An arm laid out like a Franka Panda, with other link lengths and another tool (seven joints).
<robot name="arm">
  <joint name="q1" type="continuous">
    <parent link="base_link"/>
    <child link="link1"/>
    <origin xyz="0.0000 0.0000 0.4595" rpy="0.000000 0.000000 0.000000"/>
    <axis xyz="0 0 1"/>
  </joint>
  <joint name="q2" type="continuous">
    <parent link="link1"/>
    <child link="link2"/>
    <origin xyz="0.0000 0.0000 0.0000" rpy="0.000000 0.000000 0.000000"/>
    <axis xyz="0 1 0"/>
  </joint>
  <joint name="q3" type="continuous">
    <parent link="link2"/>
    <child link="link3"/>
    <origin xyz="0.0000 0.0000 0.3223" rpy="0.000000 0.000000 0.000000"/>
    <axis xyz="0 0 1"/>
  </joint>
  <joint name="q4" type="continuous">
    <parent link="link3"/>
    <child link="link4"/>
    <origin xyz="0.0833 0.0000 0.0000" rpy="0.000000 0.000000 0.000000"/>
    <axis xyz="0 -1 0"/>
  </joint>
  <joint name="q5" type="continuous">
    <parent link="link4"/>
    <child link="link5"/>
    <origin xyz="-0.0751 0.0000 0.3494" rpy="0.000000 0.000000 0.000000"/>
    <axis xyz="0 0 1"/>
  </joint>
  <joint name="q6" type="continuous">
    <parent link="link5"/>
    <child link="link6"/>
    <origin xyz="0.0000 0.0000 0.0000" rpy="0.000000 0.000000 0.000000"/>
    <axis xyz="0 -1 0"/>
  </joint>
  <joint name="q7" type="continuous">
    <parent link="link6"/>
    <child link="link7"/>
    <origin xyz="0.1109 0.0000 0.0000" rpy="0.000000 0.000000 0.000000"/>
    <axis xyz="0 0 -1"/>
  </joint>
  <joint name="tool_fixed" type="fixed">
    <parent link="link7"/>
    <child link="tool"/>
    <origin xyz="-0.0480 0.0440 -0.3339" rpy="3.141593 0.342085 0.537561"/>
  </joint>
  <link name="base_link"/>
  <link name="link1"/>
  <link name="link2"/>
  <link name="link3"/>
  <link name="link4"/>
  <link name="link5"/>
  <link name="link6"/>
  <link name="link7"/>
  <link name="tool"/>
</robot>
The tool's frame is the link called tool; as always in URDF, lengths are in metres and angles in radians. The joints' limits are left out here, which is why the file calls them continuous.
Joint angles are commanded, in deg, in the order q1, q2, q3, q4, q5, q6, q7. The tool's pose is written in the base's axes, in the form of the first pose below.
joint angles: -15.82 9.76 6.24 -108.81 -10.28 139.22 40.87
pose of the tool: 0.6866 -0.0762 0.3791; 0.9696 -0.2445 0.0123; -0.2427 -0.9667 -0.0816; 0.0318 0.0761 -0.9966
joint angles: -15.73 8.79 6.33 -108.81 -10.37 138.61 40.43
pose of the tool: 0.6846 -0.0748 0.3882; 0.9717 -0.2357 0.0175; -0.2333 -0.9683 -0.0889; 0.0379 0.0823 -0.9959
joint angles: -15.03 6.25 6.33 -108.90 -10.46 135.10 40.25
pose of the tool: 0.6702 -0.0680 0.4042; 0.9738 -0.2273 -0.0018; -0.2264 -0.9691 -0.0980; 0.0206 0.0959 -0.9952
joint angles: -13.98 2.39 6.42 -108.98 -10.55 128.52 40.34
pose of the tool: 0.6410 -0.0573 0.4243; 0.9739 -0.2214 -0.0506; -0.2257 -0.9682 -0.1077; -0.0251 0.1163 -0.9929
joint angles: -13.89 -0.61 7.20 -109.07 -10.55 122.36 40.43
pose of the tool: 0.6110 -0.0496 0.4362; 0.9699 -0.2188 -0.1067; -0.2305 -0.9665 -0.1126; -0.0785 0.1338 -0.9879
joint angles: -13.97 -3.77 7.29 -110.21 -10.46 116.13 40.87
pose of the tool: 0.5724 -0.0498 0.4403; 0.9552 -0.2349 -0.1800; -0.2569 -0.9601 -0.1102; -0.1469 0.1515 -0.9775
